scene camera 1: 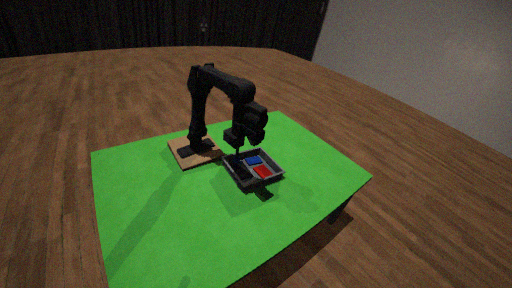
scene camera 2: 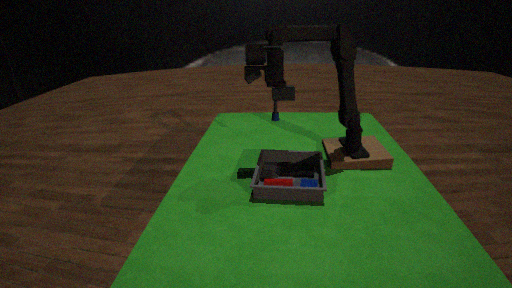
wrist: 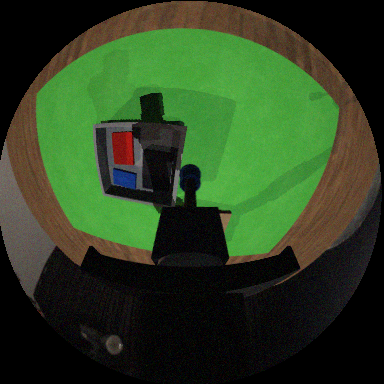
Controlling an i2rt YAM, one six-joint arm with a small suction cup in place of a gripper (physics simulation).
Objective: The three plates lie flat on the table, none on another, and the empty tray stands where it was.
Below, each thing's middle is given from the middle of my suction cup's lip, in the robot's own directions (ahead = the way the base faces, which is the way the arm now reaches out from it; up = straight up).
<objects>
My suction cup is now 40 mm past the grey tray [scene camera 2: 269, 162], 150 mm to the right of it and 150 mm above it. From my suction cup the other things lie so: black plate [wrist: 156, 165] (70 mm behind, 100 mm to the left, 160 mm below).
</objects>
